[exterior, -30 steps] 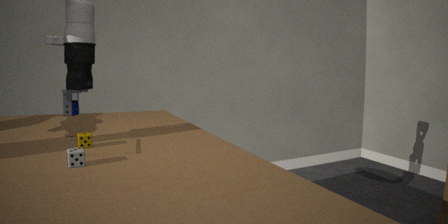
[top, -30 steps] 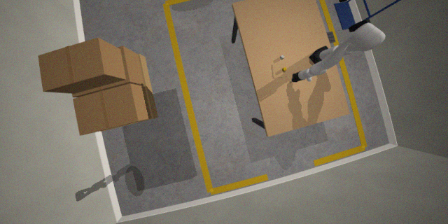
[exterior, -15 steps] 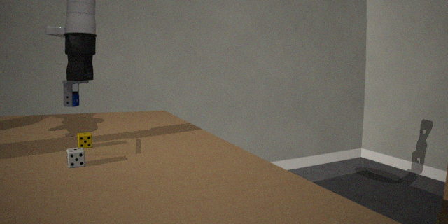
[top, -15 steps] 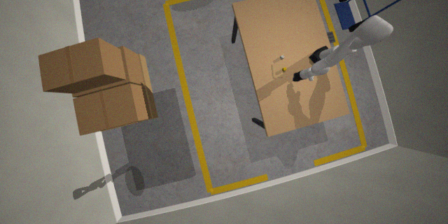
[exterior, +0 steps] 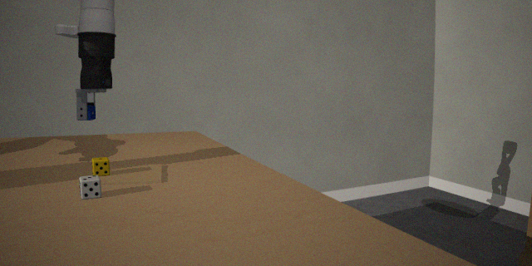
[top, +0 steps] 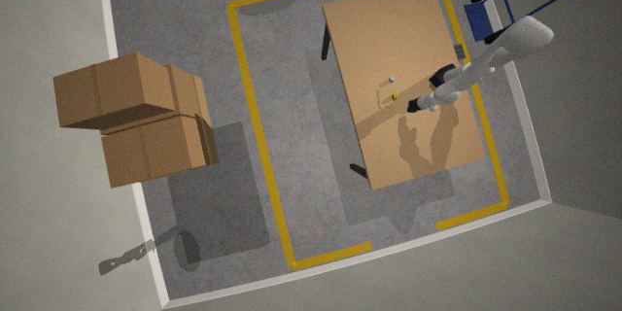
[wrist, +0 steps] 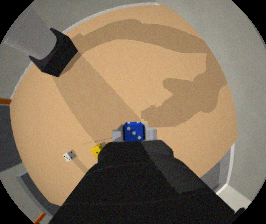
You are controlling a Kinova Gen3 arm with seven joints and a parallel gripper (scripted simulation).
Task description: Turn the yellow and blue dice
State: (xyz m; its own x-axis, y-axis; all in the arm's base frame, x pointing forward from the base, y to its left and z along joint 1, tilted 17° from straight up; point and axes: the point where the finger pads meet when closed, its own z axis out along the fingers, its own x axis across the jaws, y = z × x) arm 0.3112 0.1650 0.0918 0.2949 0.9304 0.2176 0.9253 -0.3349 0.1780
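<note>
Now: hand right at the blue die. Round my hand: white die: 4 cm ahead, 25 cm to the right, 10 cm below; tan mat: 8 cm ahead, 12 cm to the right, 11 cm below; yellow die: 4 cm ahead, 12 cm to the right, 10 cm below.
</note>
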